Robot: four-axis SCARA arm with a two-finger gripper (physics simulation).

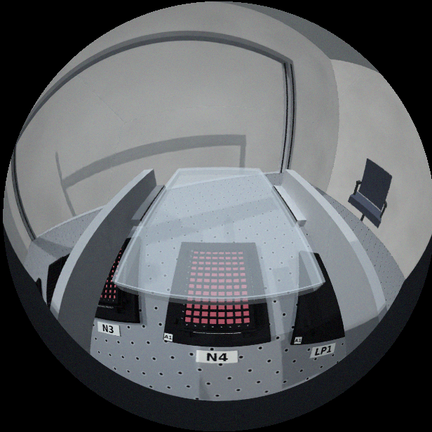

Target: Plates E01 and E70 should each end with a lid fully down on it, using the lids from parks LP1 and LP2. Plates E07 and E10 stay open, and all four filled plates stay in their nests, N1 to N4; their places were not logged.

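Observation:
My gripper point(218, 176) is shut on a clear lid point(220, 227), its two fingers at the lid's left and right sides. The lid is held level, above the table and over nest N4 point(261, 334), apart from the plate there. The filled plate point(217, 315) in N4 has pinkish-red wells, seen partly through the lid; it shows no readable name. Another plate point(109, 290) with red wells sits in nest N3 point(131, 316), partly hidden by the left finger. Park LP1 point(320, 320) shows bare black surface at the right, partly covered by the right finger. LP2 does not show.
Part of another black nest point(56, 272) shows at the far left, beyond the left finger. The perforated grey table point(240, 382) carries the nests side by side. A dark blue chair point(375, 180) stands beyond the table at the right.

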